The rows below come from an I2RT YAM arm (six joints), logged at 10 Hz.
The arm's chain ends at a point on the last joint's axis. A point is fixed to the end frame.
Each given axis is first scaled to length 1.
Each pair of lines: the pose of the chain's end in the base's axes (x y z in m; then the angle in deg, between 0 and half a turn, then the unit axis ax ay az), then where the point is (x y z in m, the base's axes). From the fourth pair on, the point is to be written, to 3 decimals.
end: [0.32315 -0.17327 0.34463 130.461 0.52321 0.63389 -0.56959]
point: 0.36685 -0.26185 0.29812
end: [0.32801 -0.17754 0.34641 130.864 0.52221 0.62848 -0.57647]
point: 0.37023 -0.26711 0.30043
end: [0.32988 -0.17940 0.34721 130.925 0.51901 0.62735 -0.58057]
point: 0.37168 -0.26935 0.30160
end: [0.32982 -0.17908 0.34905 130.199 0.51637 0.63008 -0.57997]
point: 0.373 -0.269 0.304
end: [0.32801 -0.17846 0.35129 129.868 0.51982 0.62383 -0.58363]
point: 0.371 -0.269 0.308
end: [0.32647 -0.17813 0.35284 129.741 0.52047 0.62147 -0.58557]
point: 0.369 -0.269 0.310
